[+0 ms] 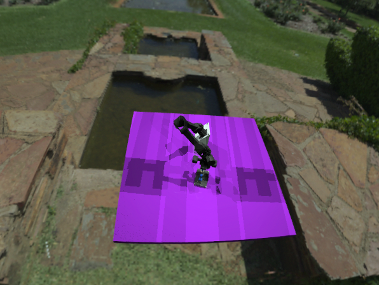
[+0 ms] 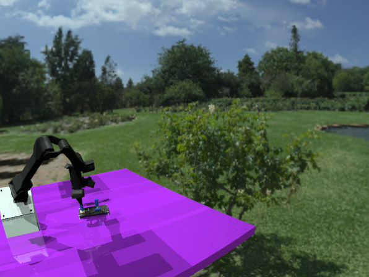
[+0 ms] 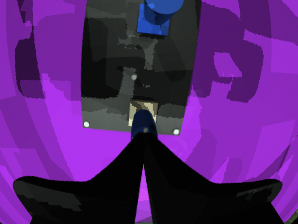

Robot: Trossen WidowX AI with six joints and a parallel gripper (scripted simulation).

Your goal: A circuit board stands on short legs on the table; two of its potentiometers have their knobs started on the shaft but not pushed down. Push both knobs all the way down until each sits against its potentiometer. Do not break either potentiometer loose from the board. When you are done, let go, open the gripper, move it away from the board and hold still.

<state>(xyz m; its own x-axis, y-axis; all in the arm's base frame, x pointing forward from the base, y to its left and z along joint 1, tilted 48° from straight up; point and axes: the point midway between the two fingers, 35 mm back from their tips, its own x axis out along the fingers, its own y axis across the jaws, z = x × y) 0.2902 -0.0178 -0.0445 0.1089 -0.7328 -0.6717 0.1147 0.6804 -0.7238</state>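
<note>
Now: gripper tip 1 cm above the blue knob.
</note>
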